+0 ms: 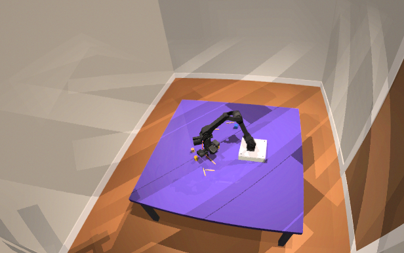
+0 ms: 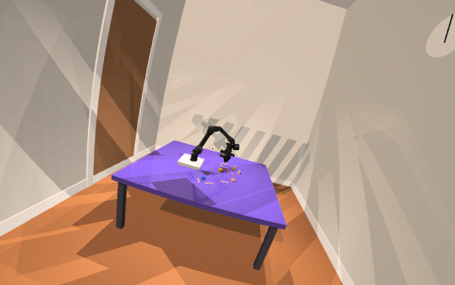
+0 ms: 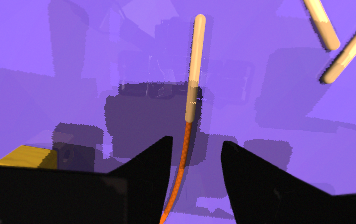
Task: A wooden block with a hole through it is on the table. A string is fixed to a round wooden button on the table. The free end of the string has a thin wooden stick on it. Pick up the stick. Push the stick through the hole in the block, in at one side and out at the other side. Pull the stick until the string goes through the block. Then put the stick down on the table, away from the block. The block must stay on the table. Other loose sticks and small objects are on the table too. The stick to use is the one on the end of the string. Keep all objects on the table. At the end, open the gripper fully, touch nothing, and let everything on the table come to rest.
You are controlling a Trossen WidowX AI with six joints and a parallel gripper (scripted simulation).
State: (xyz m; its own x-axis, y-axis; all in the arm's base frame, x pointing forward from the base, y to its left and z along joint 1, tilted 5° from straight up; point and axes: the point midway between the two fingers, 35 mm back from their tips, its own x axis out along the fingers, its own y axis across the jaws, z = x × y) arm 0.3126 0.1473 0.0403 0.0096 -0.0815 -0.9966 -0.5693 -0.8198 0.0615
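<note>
My gripper tip is 6 cm above the thin wooden stick, 1 cm to the right of it and 1 cm past it. From my gripper tip the other things lie so: yellow wooden block: 14 cm to the right, 5 cm below, 2 cm behind; then yellow cylinder: 11 cm ahead, 4 cm below, 3 cm to the left; then tan cylinder: 17 cm ahead, 6 cm to the right, 4 cm below.
</note>
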